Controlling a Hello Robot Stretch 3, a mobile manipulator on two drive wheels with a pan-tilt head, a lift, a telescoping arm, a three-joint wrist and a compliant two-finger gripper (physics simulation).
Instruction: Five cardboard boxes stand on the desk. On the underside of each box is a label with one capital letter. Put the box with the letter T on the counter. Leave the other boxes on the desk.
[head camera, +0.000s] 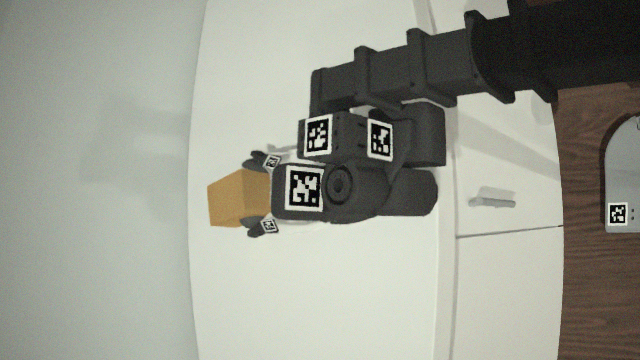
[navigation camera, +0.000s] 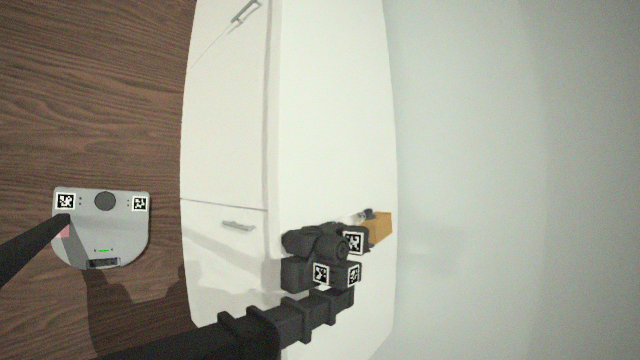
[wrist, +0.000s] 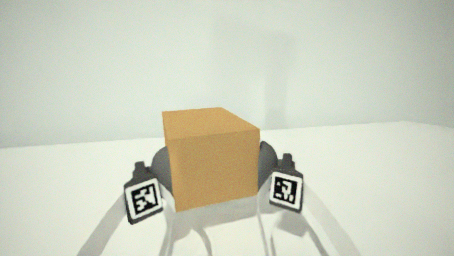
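Pixels of known places: gripper, between the fingertips: (head camera: 246, 193) (navigation camera: 371, 230); robot's base, origin of its link: (navigation camera: 105, 200).
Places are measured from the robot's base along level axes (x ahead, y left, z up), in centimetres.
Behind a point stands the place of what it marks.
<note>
An orange-brown cardboard box (head camera: 227, 198) @(z 99.2, x -1.5, y -56.4 cm) (navigation camera: 382, 227) @(z 99.2, x -1.3, y -56.2 cm) (wrist: 214, 167) is between the two rubber fingertips of my gripper (head camera: 254, 195) @(z 95.7, x -2.4, y -56.9 cm) (navigation camera: 369, 230) @(z 95.7, x -2.4, y -56.9 cm) (wrist: 215, 161) @(z 95.7, x -2.4, y -56.9 cm), which is shut on it. The box is upright and turned slightly between the fingertips. It is over the back part of the white counter (head camera: 320, 290) @(z 91.0, x 10.2, y -46.0 cm) (navigation camera: 335, 125) @(z 91.0, x 24.5, y -44.9 cm) (wrist: 60, 200), near the wall. A shadow lies close beneath it in the wrist view; whether its underside touches the counter top I cannot tell. Its underside and label are hidden. The desk and the other boxes do not show in these views.
A pale wall (head camera: 100, 250) @(z 112.0, x 10.7, y -93.0 cm) (navigation camera: 475, 125) @(z 121.8, x 34.2, y -91.7 cm) (wrist: 300, 60) rises behind the counter. Cabinet fronts with handles (head camera: 492, 202) @(z 77.5, x -1.7, y -27.7 cm) (navigation camera: 239, 226) @(z 76.9, x -1.5, y -27.7 cm) are below the counter's front edge. My extended arm (head camera: 390, 75) @(z 105.8, x -9.7, y -23.1 cm) (navigation camera: 295, 317) @(z 106.0, x -8.6, y -18.5 cm) crosses above the counter. My base (navigation camera: 102, 220) @(z 15.9, x -7.1, y 0.6 cm) stands on the wooden floor (navigation camera: 90, 100) @(z 0.1, x 43.2, y 11.3 cm).
</note>
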